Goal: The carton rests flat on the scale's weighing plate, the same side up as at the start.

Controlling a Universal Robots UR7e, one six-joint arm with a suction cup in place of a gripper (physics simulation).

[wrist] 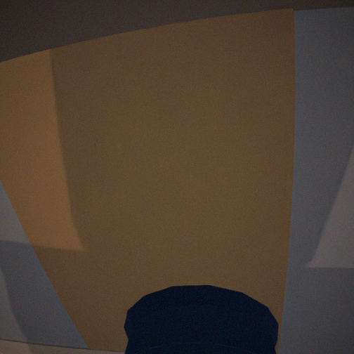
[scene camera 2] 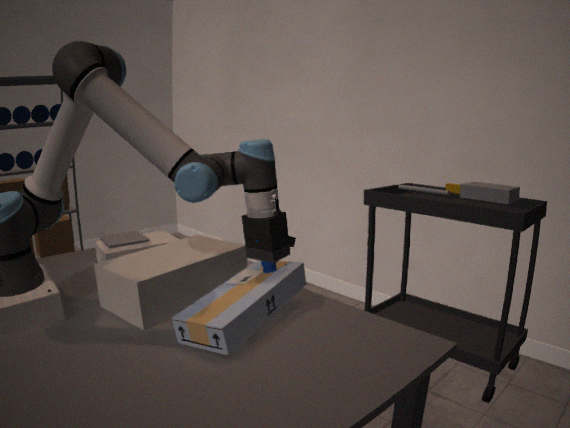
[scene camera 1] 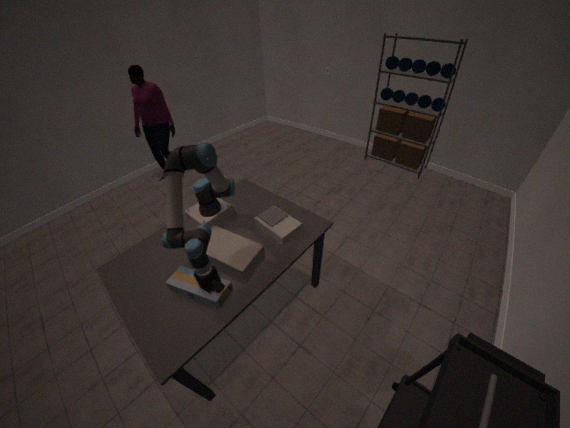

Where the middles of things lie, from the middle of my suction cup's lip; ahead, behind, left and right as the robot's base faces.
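Carton (scene camera 2: 220,321): my suction cup 5 cm above it, 10 cm past it, 2 cm to the left of it. Scale (scene camera 1: 281,227): 6 cm below my suction cup, 3 cm behind, 60 cm to the left. Beige box (scene camera 2: 148,287): 5 cm below my suction cup, 12 cm behind, 23 cm to the left.
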